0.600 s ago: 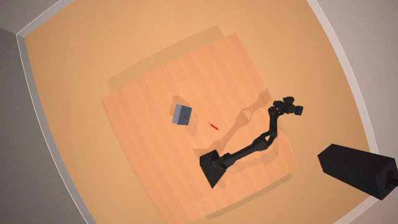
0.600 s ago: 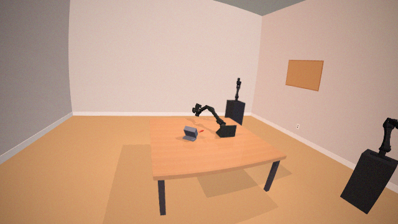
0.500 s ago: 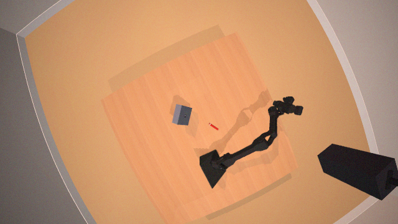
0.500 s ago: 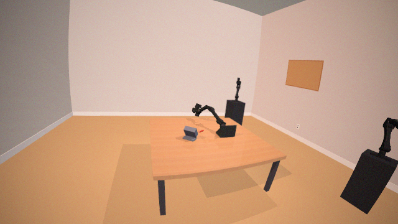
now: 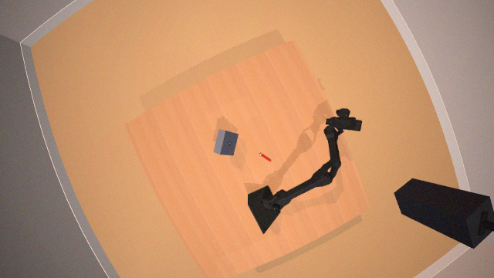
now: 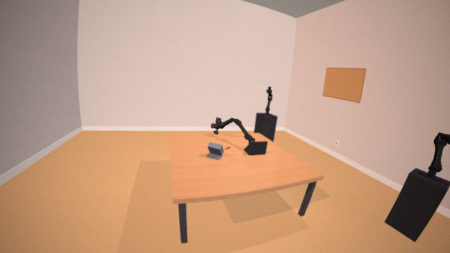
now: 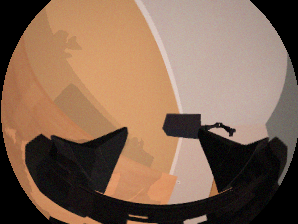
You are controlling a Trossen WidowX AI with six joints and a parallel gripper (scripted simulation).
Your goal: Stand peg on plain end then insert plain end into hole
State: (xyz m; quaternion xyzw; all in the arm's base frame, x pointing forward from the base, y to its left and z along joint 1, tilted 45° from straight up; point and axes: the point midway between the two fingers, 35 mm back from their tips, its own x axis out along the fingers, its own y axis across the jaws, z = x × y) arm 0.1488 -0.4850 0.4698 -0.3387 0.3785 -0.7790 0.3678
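Right now the red peg is 110 mm ahead of my gripper tip, 580 mm to the left of it and 50 mm below it. Round my gripper tip: sloped panel: 290 mm ahead, 720 mm to the left, 20 mm above.
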